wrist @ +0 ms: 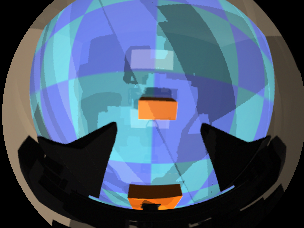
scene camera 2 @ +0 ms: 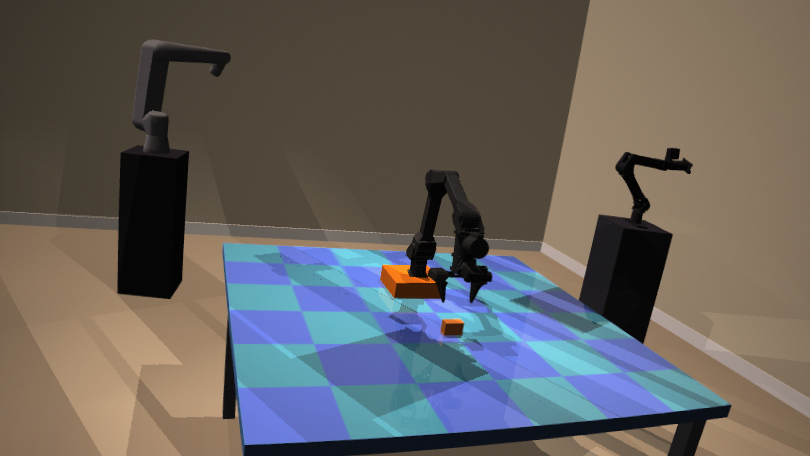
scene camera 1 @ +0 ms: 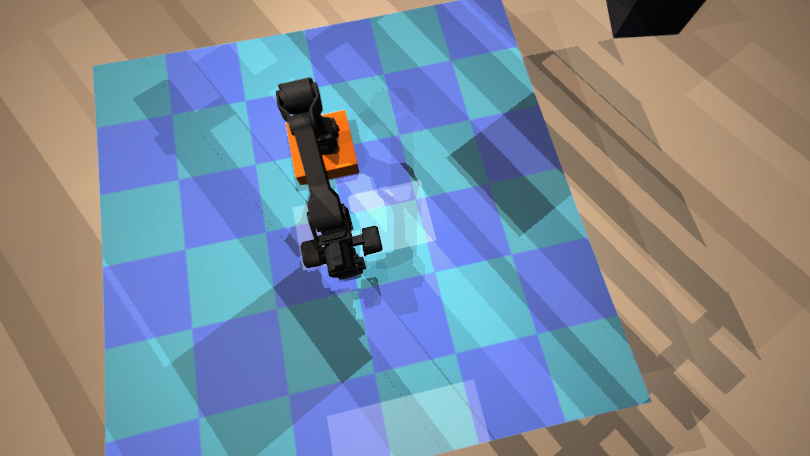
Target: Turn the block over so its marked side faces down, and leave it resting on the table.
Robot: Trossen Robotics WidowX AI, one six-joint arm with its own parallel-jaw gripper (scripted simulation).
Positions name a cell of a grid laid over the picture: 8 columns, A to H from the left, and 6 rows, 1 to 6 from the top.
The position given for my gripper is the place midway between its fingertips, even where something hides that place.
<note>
My gripper (scene camera 2: E4) is open and holds nothing. Further things: a block (wrist: D3).
My gripper also shows in the wrist view (wrist: E4) and in scene camera 1 (scene camera 1: D4).
</note>
